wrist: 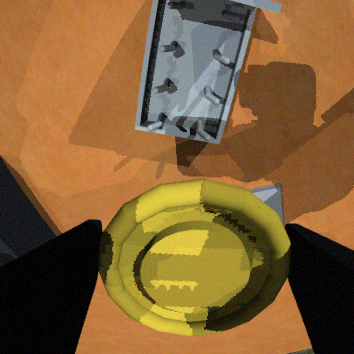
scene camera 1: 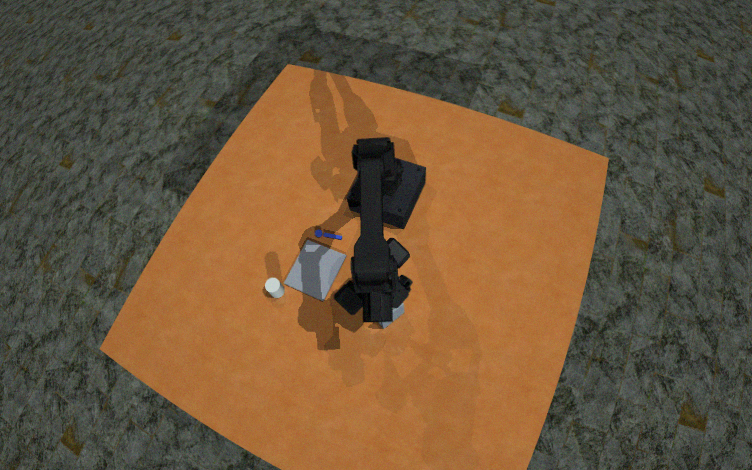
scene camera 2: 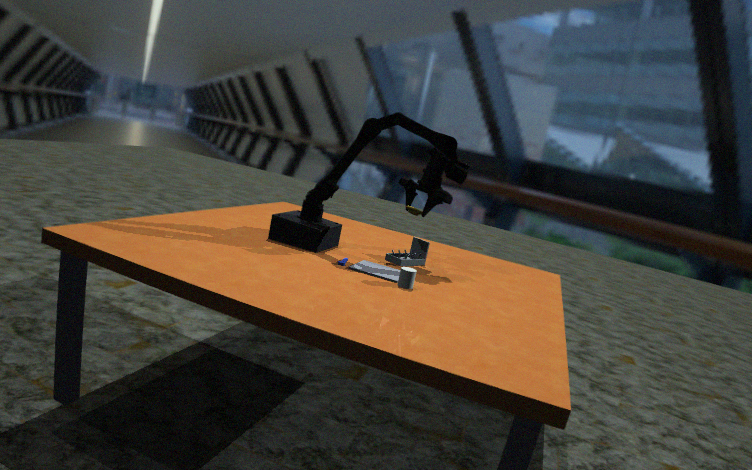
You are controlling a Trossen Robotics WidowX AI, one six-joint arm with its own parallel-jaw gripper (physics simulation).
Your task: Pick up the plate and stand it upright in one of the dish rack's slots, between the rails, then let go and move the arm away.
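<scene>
A yellow round plate [scene camera 2: 413, 210] [wrist: 195, 265] is held by its rim between the two fingers of my gripper [scene camera 2: 417, 211] [wrist: 194, 235]. The gripper is shut on it, high above the table. In the wrist view the plate's face shows, tilted a little. The grey dish rack [scene camera 2: 405, 261] [wrist: 227, 107] stands on the table with short pegs in two rows and a tall panel at one end. It lies ahead of the plate in the wrist view. In scene camera 1 the arm hides most of the rack [scene camera 1: 394, 317], and the plate does not show there.
A grey flat board [scene camera 1: 316, 271] [scene camera 2: 377, 269] lies beside the rack; its corner [wrist: 274, 197] shows behind the plate in the wrist view. A white cylinder [scene camera 1: 273, 287] [scene camera 2: 407, 278] stands at the board's side. A small blue spoon-like object [scene camera 1: 328, 235] [scene camera 2: 343, 261] lies near the board's other side.
</scene>
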